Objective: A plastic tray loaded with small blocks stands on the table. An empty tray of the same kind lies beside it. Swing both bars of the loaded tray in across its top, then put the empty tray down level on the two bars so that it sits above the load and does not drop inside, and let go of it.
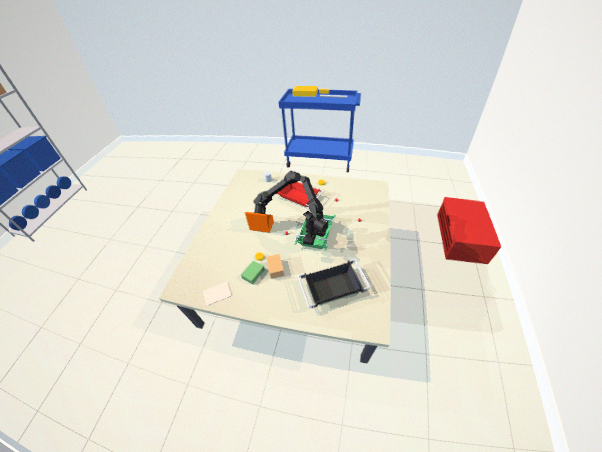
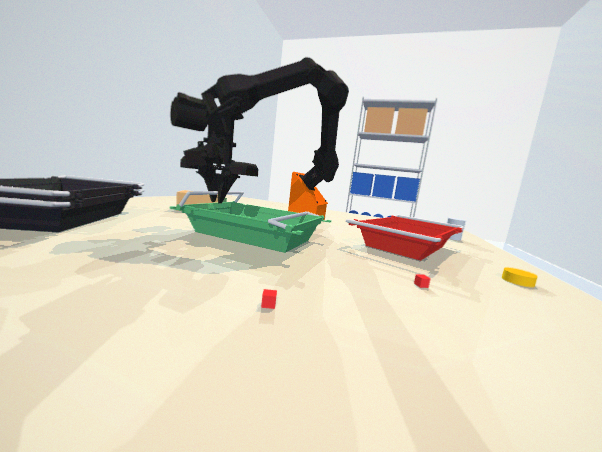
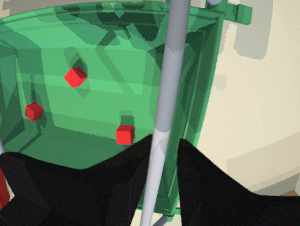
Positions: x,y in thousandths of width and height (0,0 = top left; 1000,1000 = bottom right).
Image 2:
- my gripper: 360,448
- red tray: 684,525
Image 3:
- my gripper: 555,631
